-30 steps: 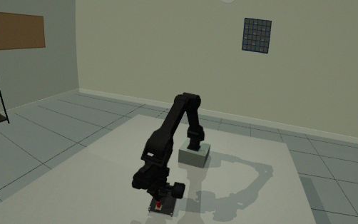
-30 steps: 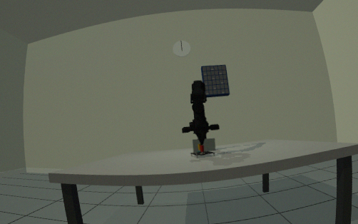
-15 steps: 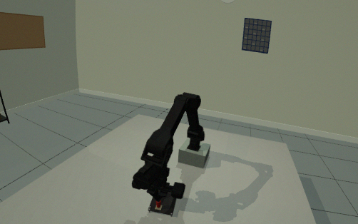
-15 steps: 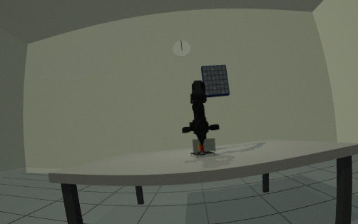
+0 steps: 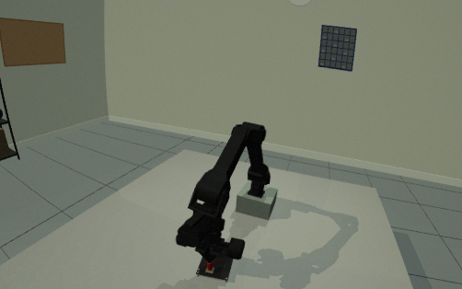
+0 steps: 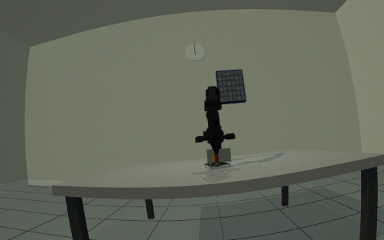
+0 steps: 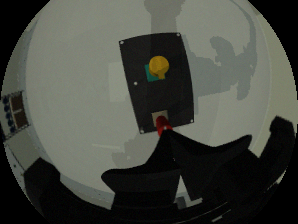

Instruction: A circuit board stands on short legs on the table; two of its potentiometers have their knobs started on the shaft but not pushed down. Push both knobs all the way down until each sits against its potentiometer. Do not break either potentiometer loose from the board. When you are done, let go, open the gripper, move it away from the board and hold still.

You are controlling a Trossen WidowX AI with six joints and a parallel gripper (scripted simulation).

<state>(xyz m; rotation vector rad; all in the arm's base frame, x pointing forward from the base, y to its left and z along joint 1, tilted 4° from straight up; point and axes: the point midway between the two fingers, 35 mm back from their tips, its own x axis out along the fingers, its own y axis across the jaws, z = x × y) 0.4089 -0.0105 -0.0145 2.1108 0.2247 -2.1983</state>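
Now: the red knob 1 cm below my gripper tip. Also, from my gripper tip: yellow knob: 7 cm behind, 1 cm to the right, 1 cm below.
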